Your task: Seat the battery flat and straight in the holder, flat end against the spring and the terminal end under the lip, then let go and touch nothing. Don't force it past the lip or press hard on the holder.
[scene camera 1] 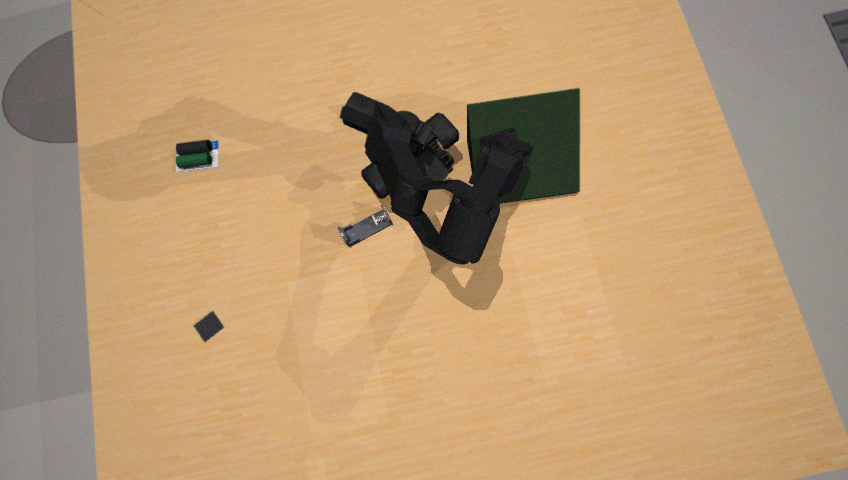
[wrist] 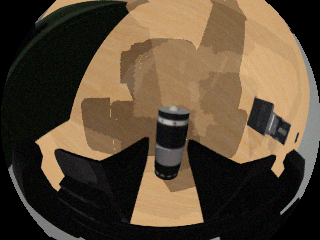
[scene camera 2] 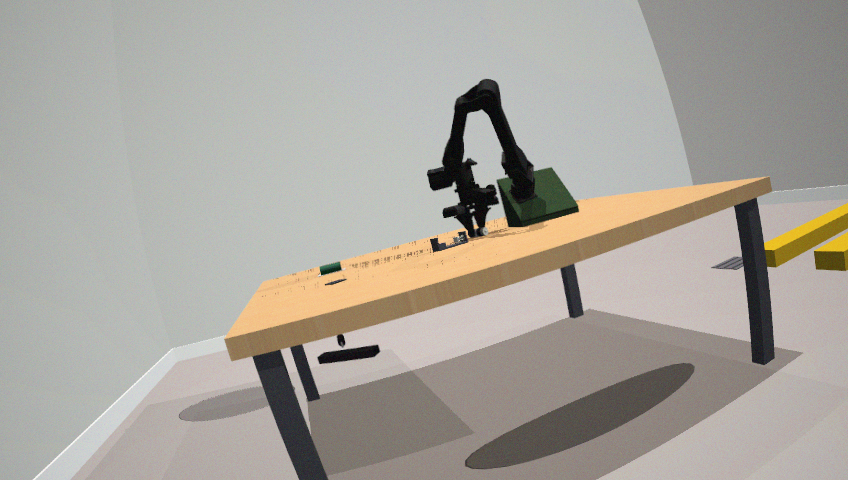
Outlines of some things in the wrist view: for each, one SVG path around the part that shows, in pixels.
My gripper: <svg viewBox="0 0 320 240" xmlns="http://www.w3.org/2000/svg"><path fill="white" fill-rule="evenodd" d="M12 148L12 169L25 201L56 228L77 239L83 237L85 240L212 240L219 236L220 240L269 240L299 204L300 199L297 197L295 203L280 215L299 191L305 172L305 159L295 151L295 148L285 155L284 171L277 177L271 169L276 161L275 155L239 164L213 149L204 147L199 141L189 140L189 167L195 180L204 223L179 227L153 227L131 224L136 197L139 196L137 192L140 191L144 167L148 160L149 137L144 137L129 145L124 151L116 155L113 153L111 157L103 160L88 159L77 153L75 155L64 151L63 148L55 149L53 153L57 164L64 173L64 179L59 183L59 191L52 187L41 171L44 155L39 144L27 136Z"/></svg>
A battery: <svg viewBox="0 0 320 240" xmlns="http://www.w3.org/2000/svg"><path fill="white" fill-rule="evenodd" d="M177 105L157 108L155 173L157 177L165 181L173 180L177 176L181 159L184 156L185 140L187 140L189 111L188 109L177 107Z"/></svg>
